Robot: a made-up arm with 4 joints. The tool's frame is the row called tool. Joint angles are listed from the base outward. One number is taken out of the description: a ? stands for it. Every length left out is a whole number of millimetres.
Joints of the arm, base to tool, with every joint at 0 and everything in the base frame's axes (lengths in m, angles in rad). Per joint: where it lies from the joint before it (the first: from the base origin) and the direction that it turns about. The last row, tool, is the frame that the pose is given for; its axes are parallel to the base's.
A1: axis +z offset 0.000 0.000 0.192
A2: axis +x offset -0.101 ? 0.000
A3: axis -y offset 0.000 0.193 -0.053
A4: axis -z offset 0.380 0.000 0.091
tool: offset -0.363 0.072 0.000
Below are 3 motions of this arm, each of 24 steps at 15 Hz.
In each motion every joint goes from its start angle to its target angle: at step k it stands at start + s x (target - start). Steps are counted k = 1, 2, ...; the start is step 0. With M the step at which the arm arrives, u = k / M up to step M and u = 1 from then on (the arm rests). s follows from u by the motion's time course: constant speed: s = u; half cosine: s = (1 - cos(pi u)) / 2; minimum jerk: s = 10 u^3 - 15 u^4 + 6 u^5.
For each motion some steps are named. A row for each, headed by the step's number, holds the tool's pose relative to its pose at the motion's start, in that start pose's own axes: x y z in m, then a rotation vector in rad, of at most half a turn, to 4 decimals.
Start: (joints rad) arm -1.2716 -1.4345 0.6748 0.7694
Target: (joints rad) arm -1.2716 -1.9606 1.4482 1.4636
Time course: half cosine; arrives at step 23
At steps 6, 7, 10, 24:
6: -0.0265 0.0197 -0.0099 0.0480 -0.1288 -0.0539
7: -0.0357 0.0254 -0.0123 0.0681 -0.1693 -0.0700
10: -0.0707 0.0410 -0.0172 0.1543 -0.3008 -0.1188
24: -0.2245 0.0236 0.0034 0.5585 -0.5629 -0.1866

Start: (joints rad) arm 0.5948 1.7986 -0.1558 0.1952
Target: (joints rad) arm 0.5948 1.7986 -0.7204 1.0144
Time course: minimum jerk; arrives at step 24
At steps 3, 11, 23, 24:
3: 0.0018 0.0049 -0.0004 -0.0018 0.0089 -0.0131
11: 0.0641 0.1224 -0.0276 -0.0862 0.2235 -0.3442
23: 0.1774 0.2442 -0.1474 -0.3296 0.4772 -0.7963
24: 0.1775 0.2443 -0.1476 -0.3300 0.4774 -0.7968

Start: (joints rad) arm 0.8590 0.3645 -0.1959 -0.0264
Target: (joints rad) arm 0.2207 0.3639 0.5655 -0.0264
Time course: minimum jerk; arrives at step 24
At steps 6, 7, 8, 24:
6: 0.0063 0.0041 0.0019 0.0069 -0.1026 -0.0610
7: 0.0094 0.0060 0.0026 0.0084 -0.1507 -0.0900
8: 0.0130 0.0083 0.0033 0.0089 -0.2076 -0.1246
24: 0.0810 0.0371 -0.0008 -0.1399 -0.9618 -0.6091

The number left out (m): -0.026
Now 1 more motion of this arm.
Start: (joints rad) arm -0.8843 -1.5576 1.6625 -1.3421
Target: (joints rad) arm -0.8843 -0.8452 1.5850 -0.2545
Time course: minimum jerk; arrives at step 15
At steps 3, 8, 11, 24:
3: -0.0016 0.0265 -0.0004 0.0034 0.0047 -0.1041
8: 0.1064 0.1898 -0.0029 0.0236 0.0477 -1.0111
11: 0.2307 0.1830 -0.0086 0.0292 0.0768 -1.5792
24: 0.2746 0.1542 -0.0123 0.0302 0.0886 -1.7985

